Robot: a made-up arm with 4 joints.
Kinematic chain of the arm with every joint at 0, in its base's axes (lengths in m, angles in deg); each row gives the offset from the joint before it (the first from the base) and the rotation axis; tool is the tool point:
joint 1: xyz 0 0 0.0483 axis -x
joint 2: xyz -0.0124 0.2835 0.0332 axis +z
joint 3: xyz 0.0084 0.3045 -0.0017 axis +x
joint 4: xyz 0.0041 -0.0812 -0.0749 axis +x
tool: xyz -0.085 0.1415 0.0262
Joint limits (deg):
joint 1: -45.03..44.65
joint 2: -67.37..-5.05
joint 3: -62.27..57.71
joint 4: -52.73..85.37
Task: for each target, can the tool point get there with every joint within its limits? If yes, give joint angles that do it. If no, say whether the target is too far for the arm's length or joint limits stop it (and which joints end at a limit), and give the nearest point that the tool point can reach.
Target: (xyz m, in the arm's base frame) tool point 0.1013 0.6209 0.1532
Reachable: yes | joints -10.98 -29.67 -7.68 3.81
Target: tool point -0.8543 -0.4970 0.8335
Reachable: no: too far | nearest point -0.0626 0.2848 0.5255 | short by 1.154 m
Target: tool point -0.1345 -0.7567 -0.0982
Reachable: no: joint limits stop it (at a limit: joint 1, joint 2, joint 4) | nearest point 0.1254 0.2360 -0.3097 | short by 1.048 m
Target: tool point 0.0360 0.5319 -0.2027
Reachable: yes | joints 37.53 -23.66 -33.11 73.60
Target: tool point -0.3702 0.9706 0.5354
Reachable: no: too far | nearest point -0.0439 0.6723 0.3857 | short by 0.467 m
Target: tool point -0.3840 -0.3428 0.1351
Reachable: no: joint limits stop it (at a limit: joint 1, joint 2, joint 4) | nearest point -0.0676 0.2917 0.4385 | short by 0.771 m
